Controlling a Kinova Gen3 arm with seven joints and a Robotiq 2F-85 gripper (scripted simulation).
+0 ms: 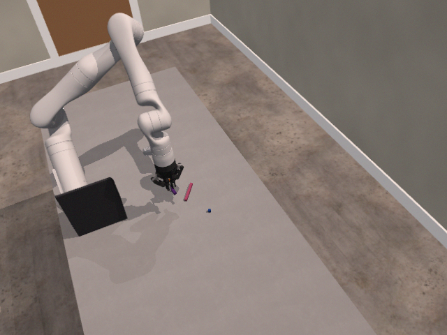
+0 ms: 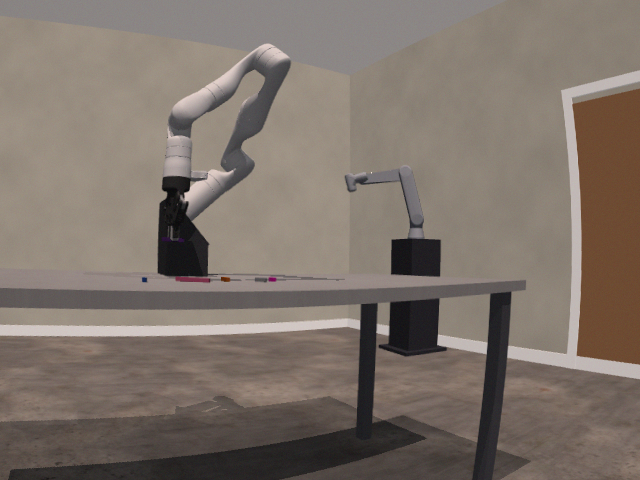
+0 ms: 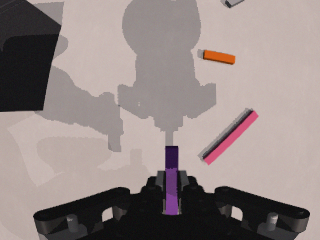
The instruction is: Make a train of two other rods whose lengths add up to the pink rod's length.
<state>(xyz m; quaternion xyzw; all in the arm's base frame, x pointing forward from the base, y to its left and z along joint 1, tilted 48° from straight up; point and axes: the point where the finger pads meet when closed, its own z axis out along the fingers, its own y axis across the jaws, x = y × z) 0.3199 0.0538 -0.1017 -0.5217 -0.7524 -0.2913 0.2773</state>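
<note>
Right now the grey rod is 3 cm ahead of my hand, 23 cm to the left of it and 11 cm below it. The rest, counted from my hand: orange rod 2 cm ahead, 14 cm to the left, 11 cm below; purple rod 2 cm below; pink rod 7 cm ahead, 4 cm to the left, 11 cm below.
</note>
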